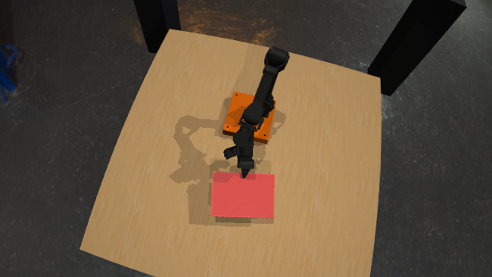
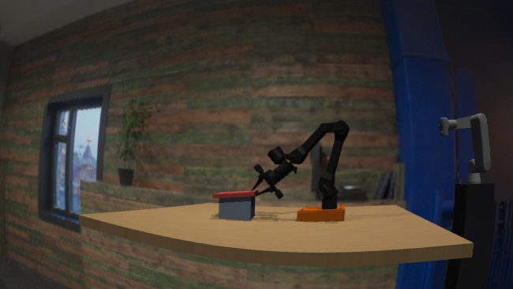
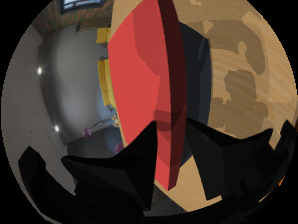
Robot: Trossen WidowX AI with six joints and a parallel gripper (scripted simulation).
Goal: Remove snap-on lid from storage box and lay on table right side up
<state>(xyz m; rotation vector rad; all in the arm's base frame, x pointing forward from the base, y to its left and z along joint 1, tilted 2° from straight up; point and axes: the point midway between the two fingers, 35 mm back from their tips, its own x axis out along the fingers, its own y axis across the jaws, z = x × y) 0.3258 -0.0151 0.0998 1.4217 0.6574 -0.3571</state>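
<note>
Now: the red lid 8 cm ahead of my gripper tip and 2 cm to the left of it. Also, from my gripper tip: storage box (7 cm ahead, 1 cm to the left, 6 cm below).
</note>
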